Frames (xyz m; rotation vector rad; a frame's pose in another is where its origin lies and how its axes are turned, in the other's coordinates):
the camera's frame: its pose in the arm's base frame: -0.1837 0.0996 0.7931 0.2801 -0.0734 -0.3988
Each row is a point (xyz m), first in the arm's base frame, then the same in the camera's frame.
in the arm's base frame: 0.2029 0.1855 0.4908
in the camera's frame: 0.3169 0.1344 -0.3601
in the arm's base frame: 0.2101 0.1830 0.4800
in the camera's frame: 0.3244 0.1318 -0.3708
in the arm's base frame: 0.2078 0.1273 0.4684
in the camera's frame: 0.3440 0.0785 -0.3674
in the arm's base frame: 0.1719 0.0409 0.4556
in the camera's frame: 0.3447 -0.0149 -0.3532
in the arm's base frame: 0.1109 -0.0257 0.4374
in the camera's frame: 0.3145 -0.1016 -0.3461
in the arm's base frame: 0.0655 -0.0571 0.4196
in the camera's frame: 0.2848 -0.1514 -0.3495
